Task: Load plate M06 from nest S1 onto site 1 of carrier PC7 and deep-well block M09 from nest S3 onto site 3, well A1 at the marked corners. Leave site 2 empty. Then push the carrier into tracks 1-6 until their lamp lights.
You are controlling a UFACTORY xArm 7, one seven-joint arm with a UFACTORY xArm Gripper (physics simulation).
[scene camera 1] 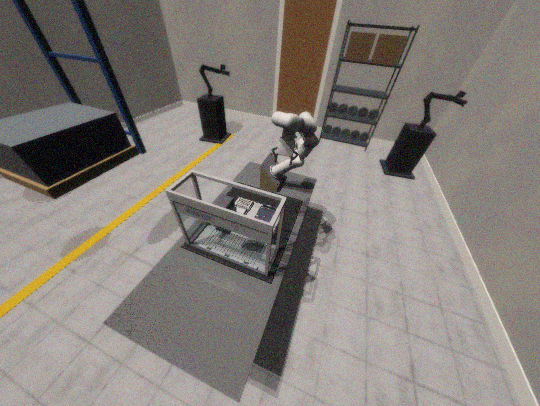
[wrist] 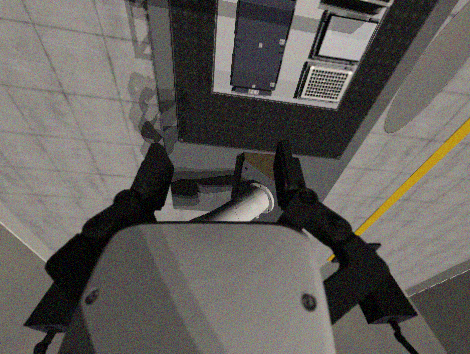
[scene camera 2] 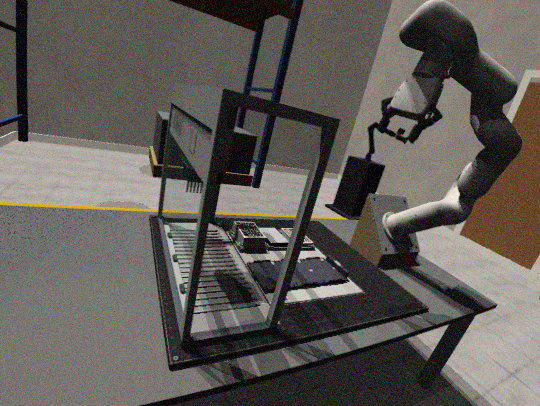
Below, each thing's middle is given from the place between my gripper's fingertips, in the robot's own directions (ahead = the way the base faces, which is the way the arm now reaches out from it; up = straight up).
Labels:
My hand is 9 cm short of the dark carrier plate [scene camera 2: 313, 271], 10 cm to the left of it and 47 cm above it. Also, from my hand: pale plate [wrist: 345, 38] 6 cm ahead, 31 cm to the right, 46 cm below.

